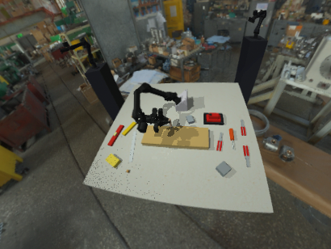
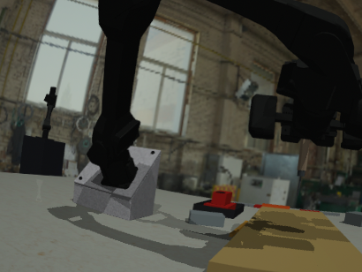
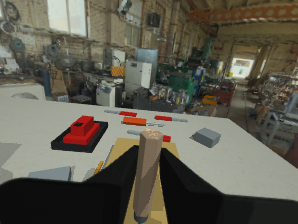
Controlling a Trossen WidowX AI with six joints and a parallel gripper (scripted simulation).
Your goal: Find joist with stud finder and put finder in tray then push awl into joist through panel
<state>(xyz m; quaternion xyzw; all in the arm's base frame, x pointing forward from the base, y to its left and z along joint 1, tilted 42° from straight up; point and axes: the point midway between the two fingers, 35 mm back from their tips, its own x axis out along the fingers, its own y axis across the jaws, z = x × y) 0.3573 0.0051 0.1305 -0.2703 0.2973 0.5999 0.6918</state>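
My gripper tip is 5 cm above the awl. From my gripper tip the other things lie so: black tray 35 cm to the left, 19 cm below, 17 cm behind; pale strip 34 cm to the right, 20 cm below, 7 cm ahead; stud finder 33 cm to the left, 17 cm behind, 15 cm below.
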